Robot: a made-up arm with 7 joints. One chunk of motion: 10 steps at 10 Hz.
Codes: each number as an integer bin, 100 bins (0 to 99) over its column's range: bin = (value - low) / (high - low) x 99, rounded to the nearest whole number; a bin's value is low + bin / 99 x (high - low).
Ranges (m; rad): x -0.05..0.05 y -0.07..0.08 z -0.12..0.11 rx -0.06..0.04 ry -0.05..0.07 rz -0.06..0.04
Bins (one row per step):
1: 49 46 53 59 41 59
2: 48 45 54 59 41 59
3: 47 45 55 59 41 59
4: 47 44 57 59 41 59
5: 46 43 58 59 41 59
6: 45 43 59 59 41 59
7: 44 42 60 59 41 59
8: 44 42 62 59 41 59
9: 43 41 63 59 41 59
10: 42 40 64 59 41 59
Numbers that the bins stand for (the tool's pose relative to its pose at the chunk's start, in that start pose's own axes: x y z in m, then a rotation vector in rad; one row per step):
1: -0.0005 -0.0003 0.0031 -0.0004 -0.0003 -0.0004
2: -0.0015 -0.0018 0.0055 -0.0004 -0.0003 -0.0004
3: -0.0025 -0.0018 0.0078 -0.0004 -0.0003 -0.0004
4: -0.0025 -0.0033 0.0124 -0.0004 -0.0003 -0.0004
5: -0.0035 -0.0048 0.0147 -0.0004 -0.0003 -0.0004
6: -0.0045 -0.0048 0.0171 -0.0004 -0.0003 -0.0004
7: -0.0056 -0.0064 0.0194 -0.0004 -0.0003 -0.0004
8: -0.0056 -0.0064 0.0240 -0.0004 -0.0003 -0.0004
9: -0.0066 -0.0079 0.0264 -0.0004 -0.0003 -0.0004
10: -0.0076 -0.0094 0.0287 -0.0004 -0.0003 -0.0004

